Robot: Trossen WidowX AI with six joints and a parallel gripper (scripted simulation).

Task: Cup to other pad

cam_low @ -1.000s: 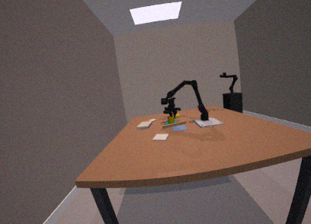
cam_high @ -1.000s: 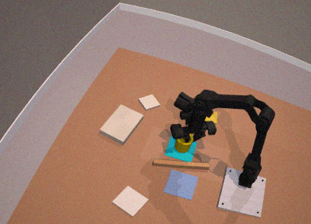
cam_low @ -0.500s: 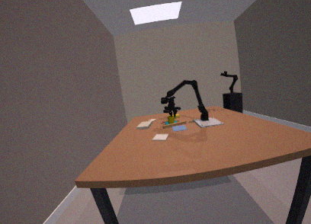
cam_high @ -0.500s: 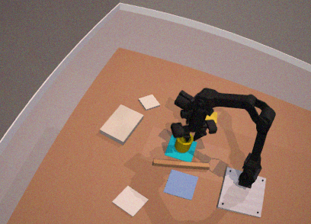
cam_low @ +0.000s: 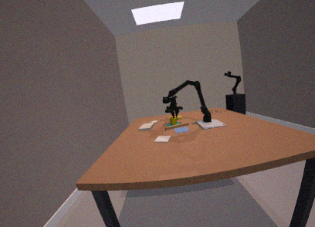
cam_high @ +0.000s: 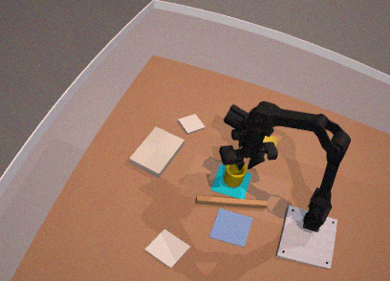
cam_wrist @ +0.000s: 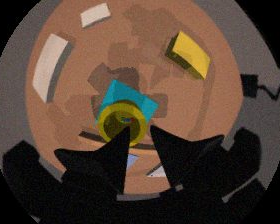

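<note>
Now: the yellow cup 30 mm below my gripper tip, 20 mm ahead of it and 10 mm to the left of it. Round my gripper tip: thin wooden bar: 100 mm to the left, 70 mm below.
</note>
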